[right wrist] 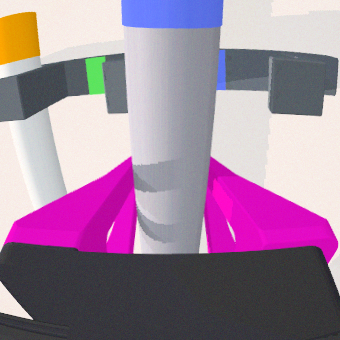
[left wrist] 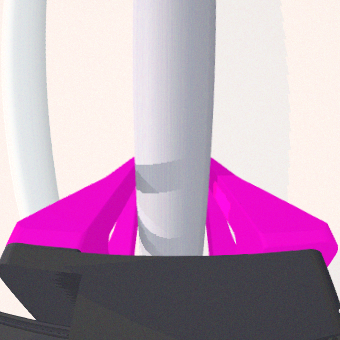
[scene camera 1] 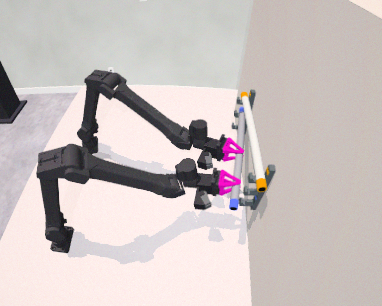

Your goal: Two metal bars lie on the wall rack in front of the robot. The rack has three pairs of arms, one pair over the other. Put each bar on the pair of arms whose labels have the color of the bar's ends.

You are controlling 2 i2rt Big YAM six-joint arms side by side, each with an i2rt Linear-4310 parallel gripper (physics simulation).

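Places are measured from the left arm's base along level axes (x ahead, y left, z up), in metres.
Pixels of known places: left gripper, fingertip midpoint: point(left wrist: 171, 168) point(scene camera 1: 243, 154); right gripper, fingertip midpoint: point(right wrist: 169, 166) point(scene camera 1: 240, 184); left arm's base, origin of the base link: point(scene camera 1: 90, 146); right arm's base, origin of the base link: point(scene camera 1: 62, 239).
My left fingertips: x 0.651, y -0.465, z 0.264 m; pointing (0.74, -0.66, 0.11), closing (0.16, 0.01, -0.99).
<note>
For each thing: its top centre in the pictures, then the offset to it from my left fingertips. "spot": a spot on its surface instead.
- white bar with orange ends, middle of its top: point(left wrist: 20, 201) point(right wrist: 69, 285) point(scene camera 1: 253, 129) 0.018 m left, 0.026 m ahead, 0.108 m up
- green label, surface spot: point(right wrist: 96, 76) spot: 0.172 m right, 0.020 m back, 0.044 m up
- wall rack, middle of its top: point(scene camera 1: 264, 167) 0.168 m right, 0.034 m back, 0.138 m up
- blue label, surface spot: point(right wrist: 222, 70) spot: 0.172 m right, 0.020 m back, 0.037 m down
A grey bar with blue ends point(scene camera 1: 238, 167) point(left wrist: 172, 75) point(right wrist: 172, 100) is between the fingers of both grippers. My left gripper point(scene camera 1: 242, 151) point(left wrist: 171, 168) is shut on it, and my right gripper point(scene camera 1: 238, 182) point(right wrist: 169, 166) is shut on it nearer its lower end in the scene view. A white bar with orange ends point(scene camera 1: 253, 137) point(left wrist: 25, 100) point(right wrist: 37, 160) lies on the rack's top arms, by the orange labels. In the right wrist view the grey bar partly hides a rack arm point(right wrist: 115, 90) beside the green label point(right wrist: 96, 76). Whether it touches that arm cannot be told.
The wall rack point(scene camera 1: 270, 175) point(right wrist: 247, 67) has dark uprights at both ends of the bars. A blue label point(right wrist: 222, 70) shows right of the grey bar, and a lower rack arm point(right wrist: 296, 87) sticks out farther right. The wall point(scene camera 1: 325, 150) rises behind the rack.
</note>
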